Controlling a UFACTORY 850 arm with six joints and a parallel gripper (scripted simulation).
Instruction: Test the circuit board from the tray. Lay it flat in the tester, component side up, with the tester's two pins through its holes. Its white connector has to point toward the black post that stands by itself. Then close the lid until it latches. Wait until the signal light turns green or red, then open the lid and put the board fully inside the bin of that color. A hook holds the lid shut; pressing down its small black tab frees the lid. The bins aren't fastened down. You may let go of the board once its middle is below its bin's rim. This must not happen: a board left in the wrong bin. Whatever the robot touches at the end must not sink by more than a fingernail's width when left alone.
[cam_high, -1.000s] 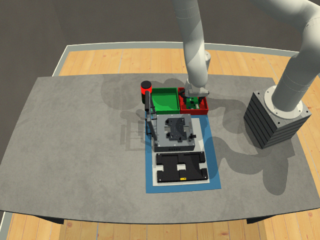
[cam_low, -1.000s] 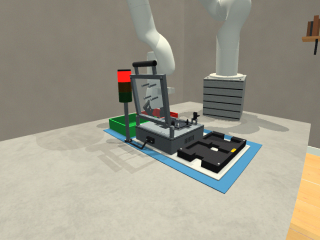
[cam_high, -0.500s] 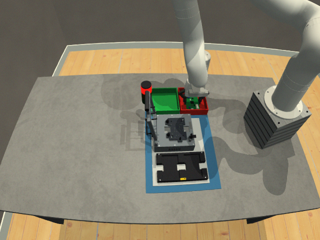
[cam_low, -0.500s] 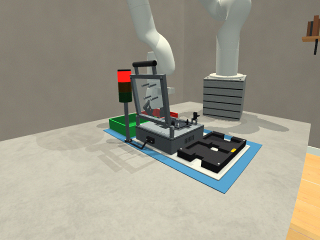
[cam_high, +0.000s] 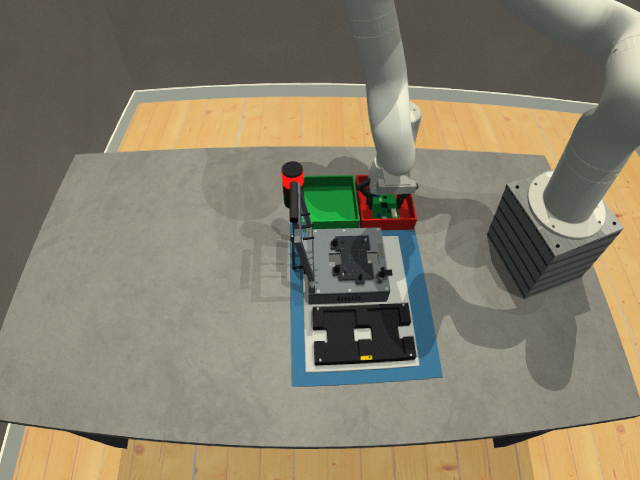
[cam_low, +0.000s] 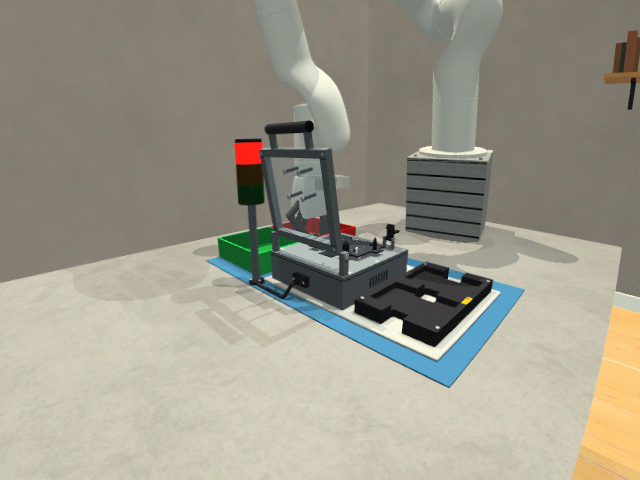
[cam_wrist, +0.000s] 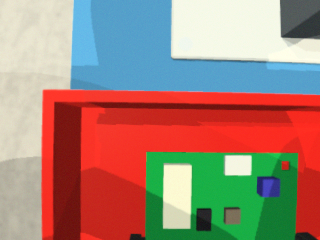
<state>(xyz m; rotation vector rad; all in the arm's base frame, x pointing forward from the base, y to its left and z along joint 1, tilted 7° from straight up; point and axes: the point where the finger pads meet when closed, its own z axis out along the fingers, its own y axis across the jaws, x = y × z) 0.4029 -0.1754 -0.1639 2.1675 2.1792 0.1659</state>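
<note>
The red bin is 1 cm below my hand. From my hand the other things lie so: tester bed (21 cm to the left, 11 cm ahead, 5 cm above); green bin (15 cm ahead, 1 cm below); green circuit board (1 cm below).
</note>
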